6 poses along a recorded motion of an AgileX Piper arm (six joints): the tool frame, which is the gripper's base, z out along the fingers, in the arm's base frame.
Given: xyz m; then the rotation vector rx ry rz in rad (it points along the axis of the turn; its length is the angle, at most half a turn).
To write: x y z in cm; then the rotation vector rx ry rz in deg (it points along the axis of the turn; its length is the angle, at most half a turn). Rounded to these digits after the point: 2 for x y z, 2 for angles.
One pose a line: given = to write
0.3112 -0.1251 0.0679 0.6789 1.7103 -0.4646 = 31.12 -12.51 6.79 38.90 97.99 -26.62
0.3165 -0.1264 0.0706 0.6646 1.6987 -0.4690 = 31.65 -12.64 7.06 38.08 97.33 -26.87
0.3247 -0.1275 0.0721 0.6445 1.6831 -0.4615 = 32.47 -12.75 7.21 36.93 96.43 -26.44
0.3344 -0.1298 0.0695 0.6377 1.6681 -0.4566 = 33.44 -12.98 6.95 36.54 95.58 -26.16
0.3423 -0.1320 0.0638 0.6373 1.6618 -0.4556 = 34.23 -13.20 6.38 36.51 95.21 -26.10
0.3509 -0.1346 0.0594 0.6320 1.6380 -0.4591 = 35.09 -13.46 5.94 36.21 93.85 -26.30
